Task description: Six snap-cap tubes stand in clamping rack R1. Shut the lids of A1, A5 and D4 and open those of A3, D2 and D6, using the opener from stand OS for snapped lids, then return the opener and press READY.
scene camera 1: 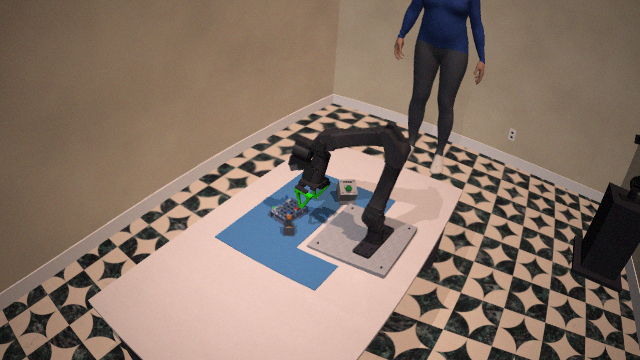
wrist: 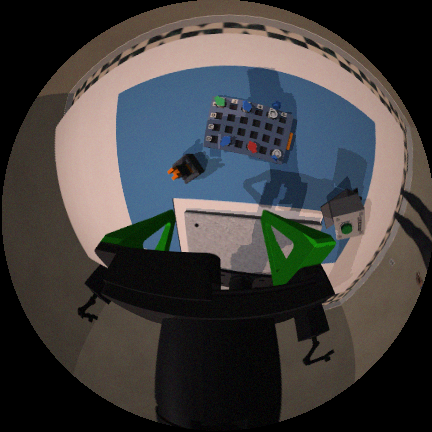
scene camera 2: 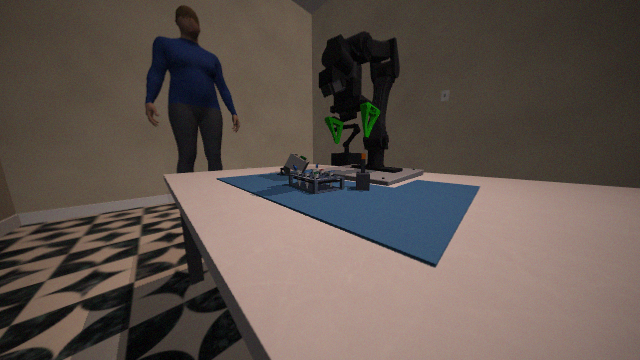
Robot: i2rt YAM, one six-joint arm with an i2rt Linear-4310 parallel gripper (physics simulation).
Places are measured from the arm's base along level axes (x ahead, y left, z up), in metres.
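Pixels of known places: gripper, fingertip midpoint: (scene camera 1: 307, 202) (wrist: 217, 214) (scene camera 2: 350, 140); arm's base, link origin: (scene camera 1: 374, 241) (wrist: 240, 278) (scene camera 2: 374, 169).
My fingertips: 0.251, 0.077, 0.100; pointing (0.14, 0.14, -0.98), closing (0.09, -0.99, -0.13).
Note:
Ahead of a thing's pixels: the offset from my fingertips to its top centre, as dx, dy, dz. "spot": to the spot under its first point. Level surfaces: height alone.
My gripper (scene camera 1: 308, 202) (scene camera 2: 353, 140) (wrist: 217, 214) is open and empty, high above the table on the robot-base side of rack R1 @(+0.107, -0.029, -0.060) (scene camera 2: 315, 186) (wrist: 287, 129). In the wrist view, a green lid @(+0.140, +0.020, -0.074) (wrist: 219, 101) is at A1, a blue lid @(+0.137, -0.018, -0.076) (wrist: 247, 106) at A3, a blue lid @(+0.081, +0.007, -0.076) (wrist: 226, 141) at D2 and a red lid @(+0.077, -0.032, -0.076) (wrist: 252, 147) at D4. The A5 tube @(spot: +0.133, -0.058, -0.084) (wrist: 272, 114) shows an open ring with its blue lid @(+0.143, -0.058, -0.061) (wrist: 276, 104) behind. The D6 tube @(spot: +0.073, -0.074, -0.083) (wrist: 277, 154) shows a pale round top with some blue beside it. The orange-tipped opener @(+0.032, +0.067, -0.034) (scene camera 1: 289, 217) (scene camera 2: 363, 156) (wrist: 174, 172) stands in dark stand OS @(+0.032, +0.067, -0.079) (scene camera 1: 289, 230) (scene camera 2: 363, 182) (wrist: 194, 166).
The READY box has a green button @(-0.017, -0.254, -0.044) (scene camera 1: 348, 188) (scene camera 2: 303, 158) (wrist: 346, 228) and stands right of the rack in the wrist view. A blue mat @(dz -0.119) (scene camera 1: 250, 235) (scene camera 2: 425, 220) (wrist: 145, 120) lies under rack and stand. The grey base plate (scene camera 1: 340, 245) (wrist: 205, 240) carries the arm. A person stands beyond the table.

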